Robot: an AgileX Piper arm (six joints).
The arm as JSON. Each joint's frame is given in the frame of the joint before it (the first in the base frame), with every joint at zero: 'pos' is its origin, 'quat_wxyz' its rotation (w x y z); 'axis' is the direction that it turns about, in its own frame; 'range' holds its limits. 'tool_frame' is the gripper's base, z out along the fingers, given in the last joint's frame.
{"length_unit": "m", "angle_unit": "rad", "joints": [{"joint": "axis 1", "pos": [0.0, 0.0, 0.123], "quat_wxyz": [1.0, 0.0, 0.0, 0.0], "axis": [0.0, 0.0, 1.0], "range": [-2.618, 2.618]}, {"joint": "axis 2", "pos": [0.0, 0.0, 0.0], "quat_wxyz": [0.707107, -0.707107, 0.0, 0.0], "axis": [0.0, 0.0, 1.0], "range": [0.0, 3.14]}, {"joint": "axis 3", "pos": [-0.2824, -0.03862, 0.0], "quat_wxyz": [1.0, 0.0, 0.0, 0.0], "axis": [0.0, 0.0, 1.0], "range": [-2.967, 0.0]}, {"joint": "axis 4", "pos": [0.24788, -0.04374, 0.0], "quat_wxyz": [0.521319, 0.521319, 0.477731, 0.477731], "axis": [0.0, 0.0, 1.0], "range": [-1.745, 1.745]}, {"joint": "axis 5", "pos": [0.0, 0.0, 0.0], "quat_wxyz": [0.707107, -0.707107, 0.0, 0.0], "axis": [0.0, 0.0, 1.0], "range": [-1.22, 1.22]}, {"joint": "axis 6", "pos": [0.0, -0.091, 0.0], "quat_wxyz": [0.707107, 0.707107, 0.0, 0.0], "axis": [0.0, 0.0, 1.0], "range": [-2.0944, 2.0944]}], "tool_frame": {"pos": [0.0, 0.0, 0.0], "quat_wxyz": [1.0, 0.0, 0.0, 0.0]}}
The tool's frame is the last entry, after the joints.
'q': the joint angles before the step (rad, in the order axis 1, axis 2, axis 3, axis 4, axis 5, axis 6). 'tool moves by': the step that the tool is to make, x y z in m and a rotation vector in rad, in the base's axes. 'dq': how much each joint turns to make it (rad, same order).
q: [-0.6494, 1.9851, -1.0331, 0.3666, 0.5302, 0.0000]
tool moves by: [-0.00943, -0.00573, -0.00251, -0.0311, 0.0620, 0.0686]
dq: [-0.0179, 0.0020, 0.0025, -0.1064, 0.0268, -0.0001]
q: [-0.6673, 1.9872, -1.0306, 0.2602, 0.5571, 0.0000]
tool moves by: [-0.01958, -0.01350, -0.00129, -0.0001, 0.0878, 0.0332]
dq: [-0.0555, -0.0001, 0.0000, -0.1042, 0.0689, 0.0001]
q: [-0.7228, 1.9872, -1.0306, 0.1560, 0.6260, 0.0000]
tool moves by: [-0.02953, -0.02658, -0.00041, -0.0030, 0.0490, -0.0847]
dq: [-0.1094, -0.0001, 0.0000, -0.0638, 0.0312, 0.0267]
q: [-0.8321, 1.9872, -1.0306, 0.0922, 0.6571, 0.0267]
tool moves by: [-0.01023, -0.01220, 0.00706, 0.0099, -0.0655, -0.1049]
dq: [-0.0616, -0.0196, 0.0000, 0.0909, -0.0133, -0.0268]
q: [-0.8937, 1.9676, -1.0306, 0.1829, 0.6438, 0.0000]
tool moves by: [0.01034, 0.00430, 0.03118, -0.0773, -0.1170, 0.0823]
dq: [0.0184, -0.0894, 0.0000, 0.0957, -0.0265, -0.1399]
